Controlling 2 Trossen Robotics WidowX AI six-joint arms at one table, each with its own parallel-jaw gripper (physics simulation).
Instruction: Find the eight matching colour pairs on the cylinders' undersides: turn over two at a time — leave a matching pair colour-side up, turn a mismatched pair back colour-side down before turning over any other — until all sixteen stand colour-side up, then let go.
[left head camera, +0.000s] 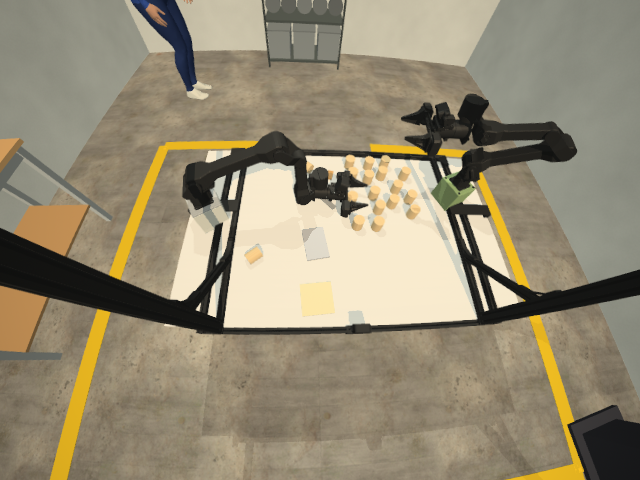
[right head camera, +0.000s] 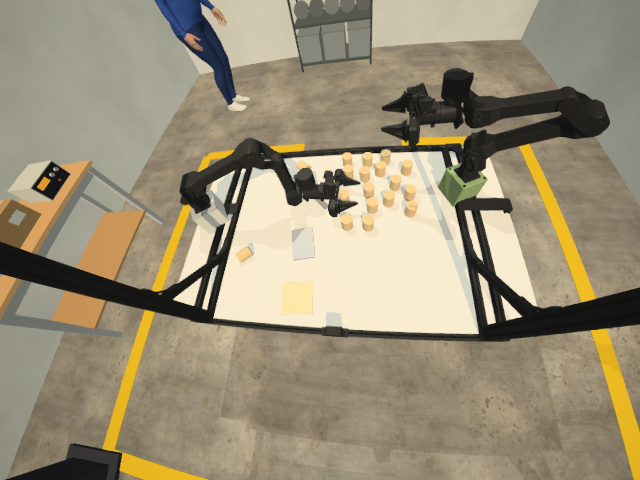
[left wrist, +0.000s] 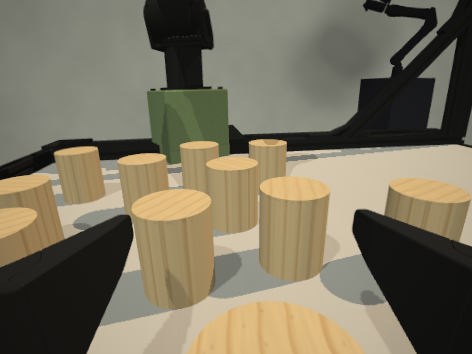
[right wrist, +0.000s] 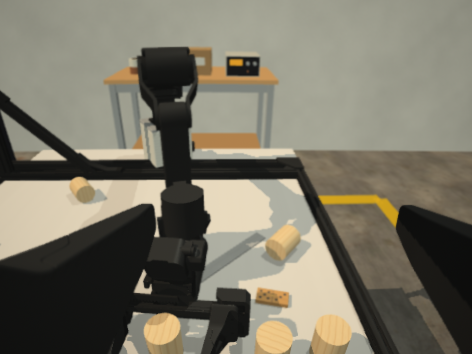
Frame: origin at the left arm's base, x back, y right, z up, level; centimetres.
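Seen in the pictures: left gripper, between the fingertips: (left head camera: 368, 195) (right head camera: 359, 193) (left wrist: 243, 222); right gripper, between the fingertips: (left head camera: 402, 128) (right head camera: 381, 118) (right wrist: 276, 216); left arm's base, origin of its link: (left head camera: 201, 199) (right head camera: 202, 204); right arm's base, origin of its link: (left head camera: 459, 182) (right head camera: 467, 173) (left wrist: 185, 89).
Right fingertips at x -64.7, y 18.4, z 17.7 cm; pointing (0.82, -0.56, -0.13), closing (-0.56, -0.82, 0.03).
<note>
Offsets run from my right fingertips to a thing's top centre. "spot": to the spot under its first point.
Sixteen light wooden cylinders, among them one at the front {spot: dx +14.7, dy +16.3, dz -24.4 cm} (left head camera: 377, 224) (right head camera: 368, 223), stand upright right of the table's centre. The tops I can make out are bare wood; no colours show. My left gripper (left head camera: 366, 194) (right head camera: 357, 193) (left wrist: 243, 222) is open and low at the group's left side. One standing cylinder {dx +15.2, dy +1.3, dz -24.2 cm} (left head camera: 352, 196) (right head camera: 343, 195) (left wrist: 275, 330) is between its spread fingers, not gripped. Two more cylinders {dx +5.6, dy +3.4, dz -24.3 cm} (left wrist: 173, 250) {dx +8.0, dy +9.9, dz -24.3 cm} (left wrist: 294, 230) stand just beyond the fingertips. My right gripper (left head camera: 404, 128) (right head camera: 382, 118) (right wrist: 276, 216) is open and empty, high above the table's back edge.
Two wooden cylinders lie on their sides, one at the left (left head camera: 253, 255) (right head camera: 244, 254) (right wrist: 82, 190), one at the back {spot: dx +20.6, dy -20.9, dz -25.5 cm} (right wrist: 283, 242) near a domino {dx +15.0, dy -14.6, dz -28.5 cm} (right wrist: 272, 297). A grey sheet {dx +36.7, dy +9.9, dz -28.7 cm} (left head camera: 316, 245) (right head camera: 303, 243) and a yellow sheet {dx +46.2, dy +27.1, dz -29.0 cm} (left head camera: 316, 298) (right head camera: 297, 297) lie left of centre. Black rails edge the table.
</note>
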